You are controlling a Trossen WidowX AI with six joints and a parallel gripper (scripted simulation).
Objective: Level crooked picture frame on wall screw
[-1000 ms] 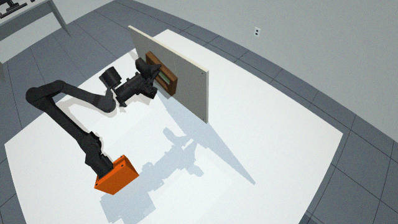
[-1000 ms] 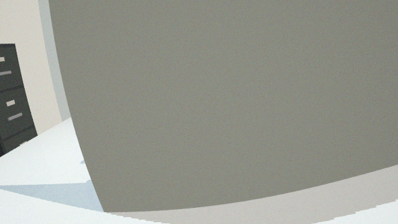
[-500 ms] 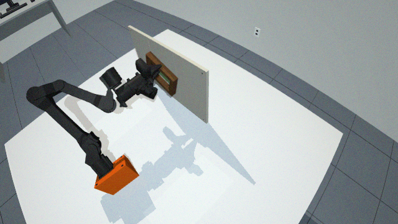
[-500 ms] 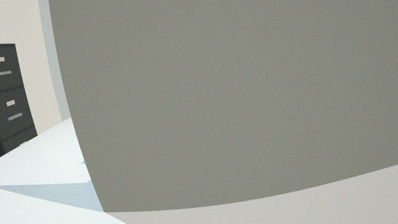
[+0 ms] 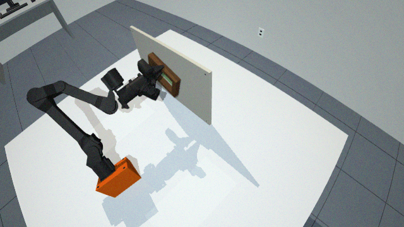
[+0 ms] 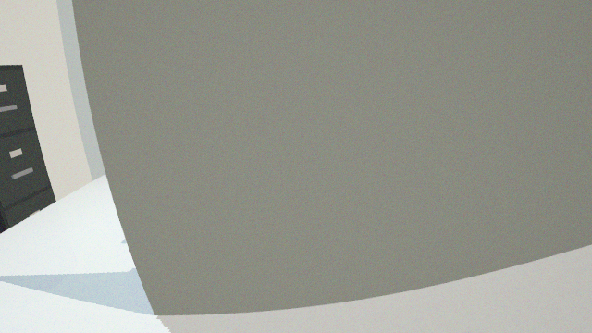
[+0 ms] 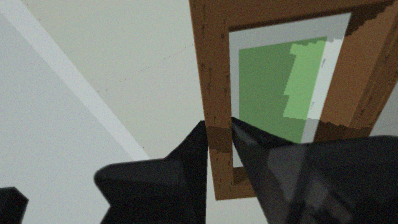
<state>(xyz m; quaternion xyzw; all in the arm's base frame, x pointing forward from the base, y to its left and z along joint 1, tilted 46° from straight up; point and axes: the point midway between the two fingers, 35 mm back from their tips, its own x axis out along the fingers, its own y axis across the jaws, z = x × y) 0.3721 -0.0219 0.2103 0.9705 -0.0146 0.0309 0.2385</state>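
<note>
Now: the brown wooden picture frame 1 cm ahead of my gripper tip, 2 cm to the left of it and 5 cm below it. From my gripper tip the other things lie so: cream wall board (2 cm ahead, 1 cm to the left, 7 cm below).
</note>
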